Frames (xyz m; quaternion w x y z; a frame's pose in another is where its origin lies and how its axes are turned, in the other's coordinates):
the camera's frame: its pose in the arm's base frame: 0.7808 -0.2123 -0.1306 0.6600 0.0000 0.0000 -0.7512
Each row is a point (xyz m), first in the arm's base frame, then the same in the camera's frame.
Working: the arm's base frame: its pose in the camera's frame: -0.1100 -0.8016 0.1306 0.6600 0.0000 0.0000 0.7512

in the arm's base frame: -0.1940 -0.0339 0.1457
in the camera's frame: -0.0514 -0.9897 0.2763
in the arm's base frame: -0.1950 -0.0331 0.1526
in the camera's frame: -0.0521 -0.9907 0.2832
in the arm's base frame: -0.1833 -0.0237 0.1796
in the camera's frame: -0.0629 -0.9804 0.3102
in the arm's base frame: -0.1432 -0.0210 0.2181
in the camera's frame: -0.0708 -0.9409 0.3487
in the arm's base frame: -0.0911 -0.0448 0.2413
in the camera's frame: -0.0539 -0.8862 0.3719
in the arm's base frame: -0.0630 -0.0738 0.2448
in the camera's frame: -0.0287 -0.8546 0.3754
